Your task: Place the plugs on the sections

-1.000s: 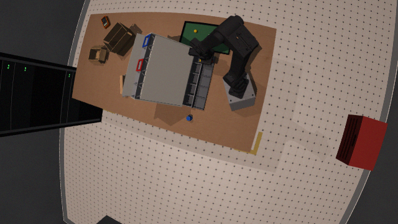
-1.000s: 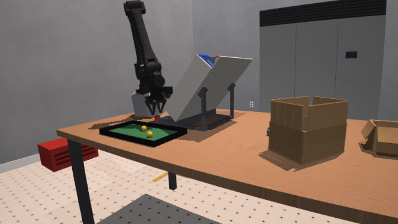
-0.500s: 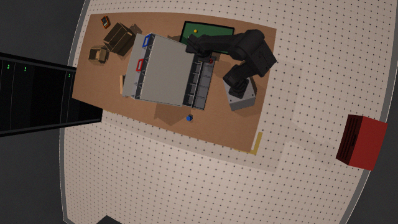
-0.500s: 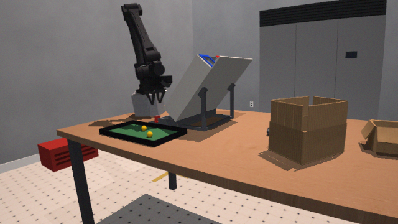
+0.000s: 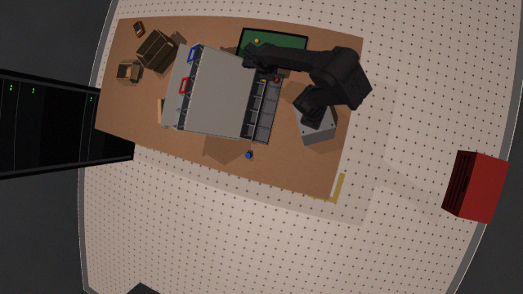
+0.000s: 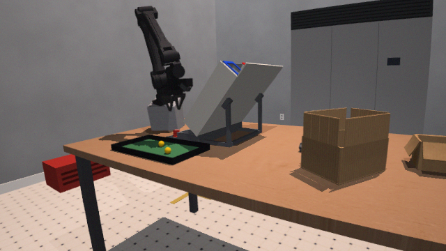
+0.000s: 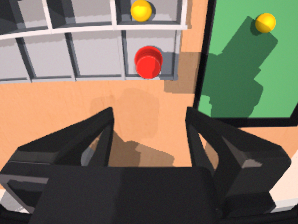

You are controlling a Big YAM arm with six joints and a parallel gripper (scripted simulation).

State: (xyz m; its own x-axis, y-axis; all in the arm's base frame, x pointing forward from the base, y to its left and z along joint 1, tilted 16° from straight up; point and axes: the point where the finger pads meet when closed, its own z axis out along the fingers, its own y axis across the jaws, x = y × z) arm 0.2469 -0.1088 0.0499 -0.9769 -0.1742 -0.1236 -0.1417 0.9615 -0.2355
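My gripper is now 170 mm to the left of the green tray, 140 mm above it and 100 mm short of it. Round my hand: cardboard box 760 mm ahead, 80 mm below, 40 mm to the left; sloped grey cover 180 mm to the left, 170 mm ahead, 60 mm above.
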